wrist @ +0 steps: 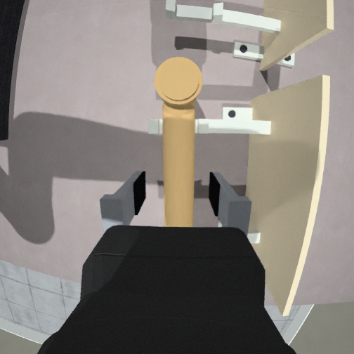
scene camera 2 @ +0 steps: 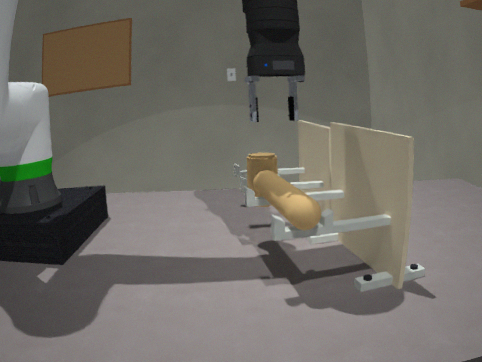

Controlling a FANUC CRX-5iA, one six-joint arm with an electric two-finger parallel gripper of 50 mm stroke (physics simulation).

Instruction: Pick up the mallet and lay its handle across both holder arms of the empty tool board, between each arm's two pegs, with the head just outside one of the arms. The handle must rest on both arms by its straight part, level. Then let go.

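Frame: origin at the arm's base, x ahead, y left, z up, level; metres.
Seen in the pictures: gripper, fingertip midpoint: (scene camera 2: 274, 120); arm's base at its link origin: (scene camera 2: 30, 204).
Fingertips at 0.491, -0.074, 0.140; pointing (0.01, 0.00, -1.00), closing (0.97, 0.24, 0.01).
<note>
Pixels of each thing's top centre, then the offset from my fingertips to it, as dx, dy, dz. "spot": a spot on its surface instead.
- wooden mallet at its top centre: (scene camera 2: 279, 164) +0.005, -0.016, -0.059
- head at a spot on its surface: (scene camera 2: 262, 172) spot: -0.021, +0.053, -0.083
The wooden mallet (scene camera 2: 290, 200) (wrist: 178, 165) lies with its handle across both holder arms of the near tool board (scene camera 2: 372, 195) (wrist: 285, 165). In the scene view the handle's near end sits between the two pegs of the near arm (scene camera 2: 362, 224). In the wrist view the handle passes between the pegs of the far arm (wrist: 235, 127), with the head (scene camera 2: 262, 172) (wrist: 178, 79) just outside that arm. The handle looks about level. My gripper (scene camera 2: 273, 120) (wrist: 177, 184) is open and empty, well above the handle. Its body hides the handle's near end in the wrist view.
A second board (scene camera 2: 314, 150) (wrist: 300, 27) with its own holder arm (wrist: 250, 21) stands beyond the first. Board feet (scene camera 2: 374, 281) (wrist: 248, 49) rest on the table. The robot's black base block (scene camera 2: 50, 235) stands at the left.
</note>
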